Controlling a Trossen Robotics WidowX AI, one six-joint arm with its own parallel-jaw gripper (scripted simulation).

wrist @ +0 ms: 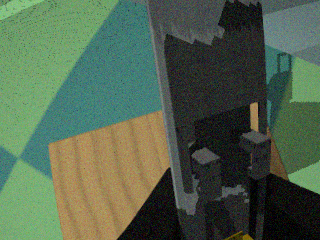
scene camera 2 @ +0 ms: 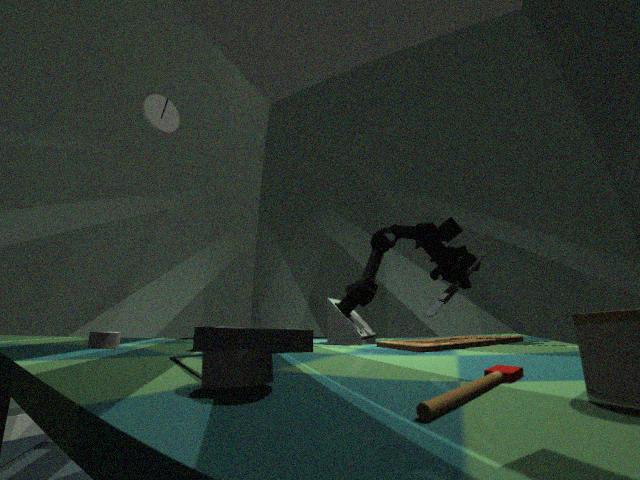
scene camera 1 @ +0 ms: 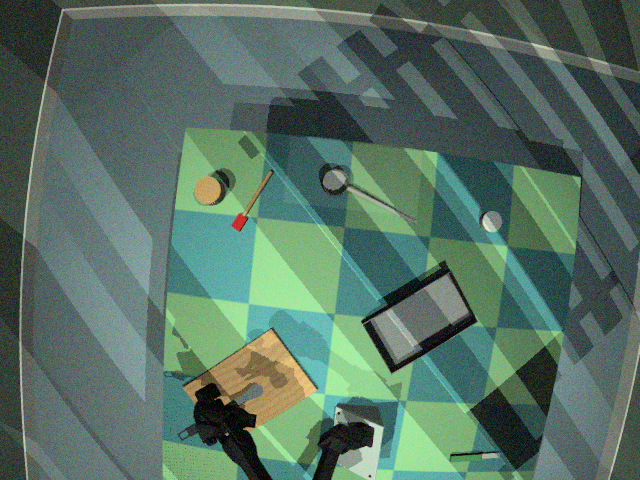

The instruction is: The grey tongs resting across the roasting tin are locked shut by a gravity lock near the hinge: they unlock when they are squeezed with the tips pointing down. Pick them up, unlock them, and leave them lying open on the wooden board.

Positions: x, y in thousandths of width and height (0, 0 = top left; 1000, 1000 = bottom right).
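Note:
Roasting tin (scene camera 1: 655, 672), visible also from scene camera 2 (scene camera 2: 321, 705). Wooden board (scene camera 1: 416, 753), (scene camera 2: 709, 714), (wrist: 317, 740). The gripper (scene camera 2: 732, 601) is visible in the wrist view (wrist: 633, 723) too.

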